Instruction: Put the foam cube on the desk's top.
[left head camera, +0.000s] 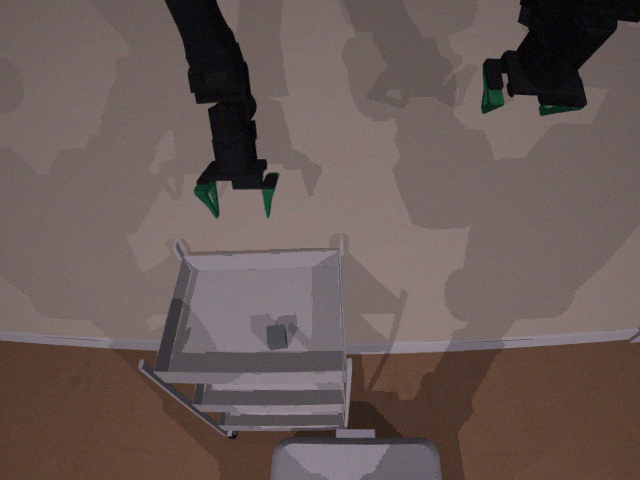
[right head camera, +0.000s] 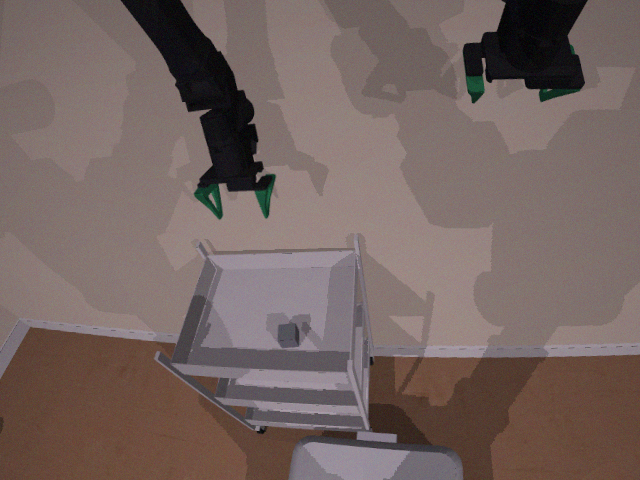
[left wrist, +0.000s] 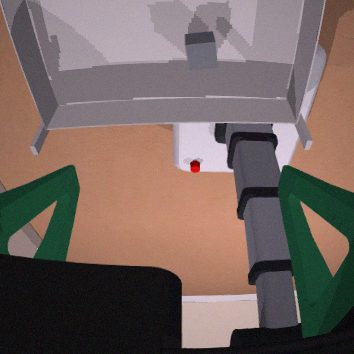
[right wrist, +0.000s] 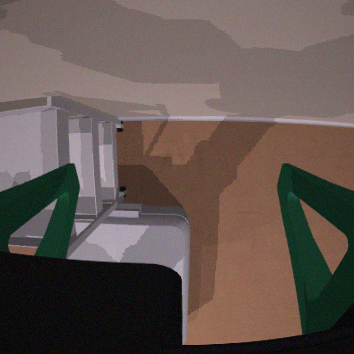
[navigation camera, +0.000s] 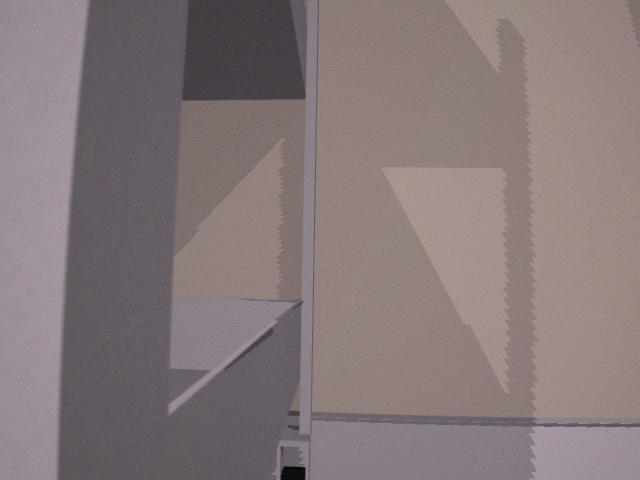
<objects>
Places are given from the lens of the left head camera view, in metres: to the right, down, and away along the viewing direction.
my left gripper (left head camera: 242, 216): -0.14, -0.04, 0.67
my right gripper (left head camera: 511, 111): 0.30, -0.20, 0.52
white cart (left head camera: 214, 336): -0.27, 0.24, 0.88
</objects>
